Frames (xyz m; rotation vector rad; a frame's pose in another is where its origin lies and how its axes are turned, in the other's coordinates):
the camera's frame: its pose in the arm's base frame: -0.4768 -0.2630 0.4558 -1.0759 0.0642 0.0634
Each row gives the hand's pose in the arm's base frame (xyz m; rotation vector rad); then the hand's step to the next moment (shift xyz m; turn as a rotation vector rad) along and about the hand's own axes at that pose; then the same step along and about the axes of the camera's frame.
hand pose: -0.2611 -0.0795 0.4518 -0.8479 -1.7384 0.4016
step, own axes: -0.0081 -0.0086 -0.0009 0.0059 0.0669 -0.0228
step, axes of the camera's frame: -0.0012 -0.0057 -0.0103 0.0465 0.0461 0.0273
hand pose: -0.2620 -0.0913 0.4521 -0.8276 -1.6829 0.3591
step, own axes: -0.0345 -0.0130 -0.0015 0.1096 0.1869 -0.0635
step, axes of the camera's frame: 0.0006 -0.0014 -0.0369 0.1179 0.1006 0.1641
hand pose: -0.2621 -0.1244 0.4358 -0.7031 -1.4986 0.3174
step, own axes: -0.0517 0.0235 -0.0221 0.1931 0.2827 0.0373
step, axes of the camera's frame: 0.0267 0.0366 -0.0408 0.0515 0.1746 0.2923
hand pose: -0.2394 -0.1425 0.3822 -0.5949 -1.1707 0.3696
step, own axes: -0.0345 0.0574 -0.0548 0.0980 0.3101 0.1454
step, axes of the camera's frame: 0.0471 0.0686 -0.0236 -0.0771 0.2350 0.2564
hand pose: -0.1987 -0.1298 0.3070 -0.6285 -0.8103 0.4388
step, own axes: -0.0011 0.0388 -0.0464 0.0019 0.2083 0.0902
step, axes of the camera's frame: 0.0349 0.0477 -0.0130 -0.0830 0.1749 0.1186
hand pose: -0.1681 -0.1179 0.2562 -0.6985 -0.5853 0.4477
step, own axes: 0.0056 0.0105 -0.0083 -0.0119 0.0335 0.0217
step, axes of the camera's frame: 0.0085 0.0117 0.0008 -0.0271 0.0274 0.0158
